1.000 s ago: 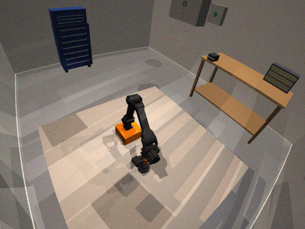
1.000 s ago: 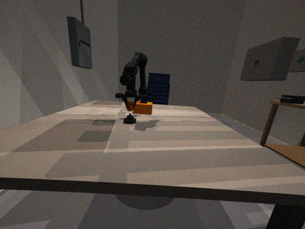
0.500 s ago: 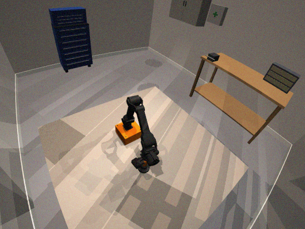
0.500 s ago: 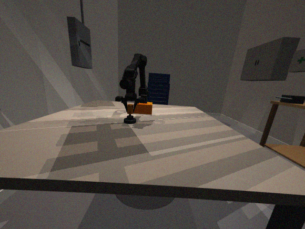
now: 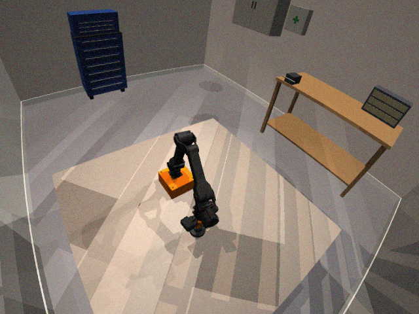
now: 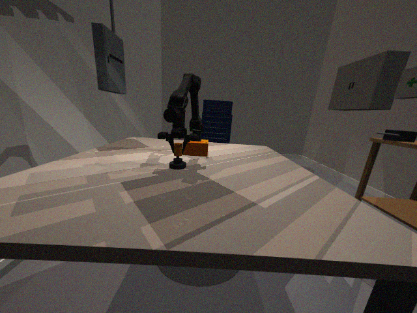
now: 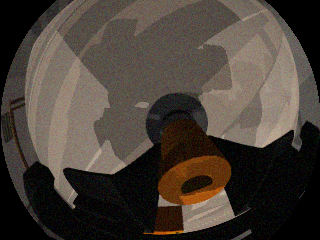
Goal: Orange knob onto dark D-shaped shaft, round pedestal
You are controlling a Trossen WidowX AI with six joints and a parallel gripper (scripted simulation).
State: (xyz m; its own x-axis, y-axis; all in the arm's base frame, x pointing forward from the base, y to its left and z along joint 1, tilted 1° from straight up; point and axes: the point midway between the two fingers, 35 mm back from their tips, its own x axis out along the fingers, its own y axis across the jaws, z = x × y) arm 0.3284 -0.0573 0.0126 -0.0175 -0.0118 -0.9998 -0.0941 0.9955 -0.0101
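Now: the knob 20 mm above my gripper tip. Round my gripper tip: dark round pedestal 40 mm below.
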